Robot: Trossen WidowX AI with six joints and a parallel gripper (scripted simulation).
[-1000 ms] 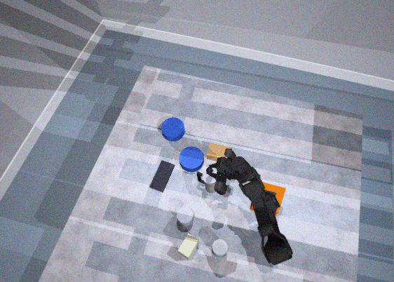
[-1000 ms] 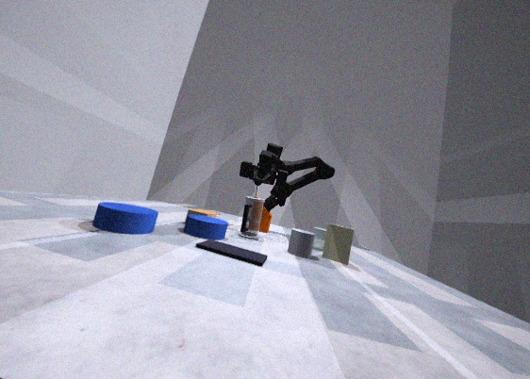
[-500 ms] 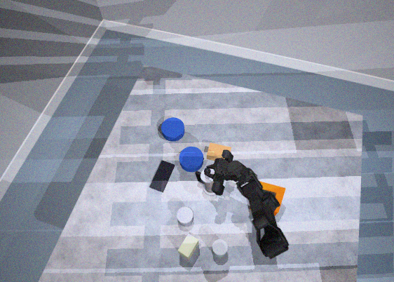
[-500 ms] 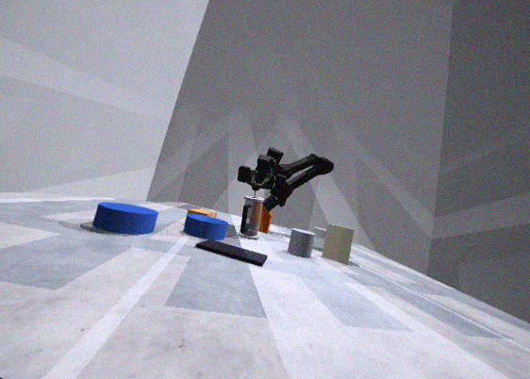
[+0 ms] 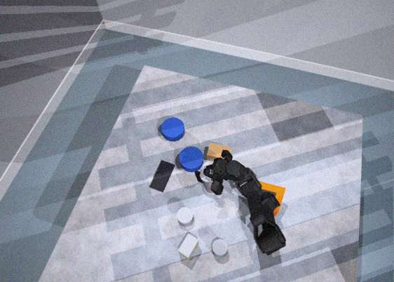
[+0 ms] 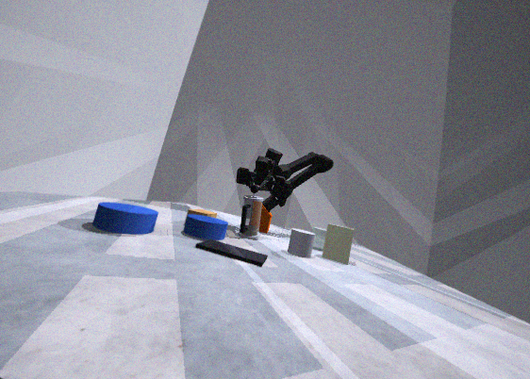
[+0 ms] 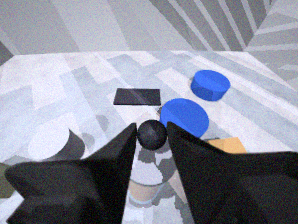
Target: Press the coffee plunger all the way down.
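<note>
Right now the coffee press is 1 cm behind my gripper tip and 9 cm below it. The rest, counted from my gripper tip: tan block: 3 cm behind, 17 cm to the right, 15 cm below; dark flat slab: 21 cm ahead, 2 cm to the left, 17 cm below.
</note>
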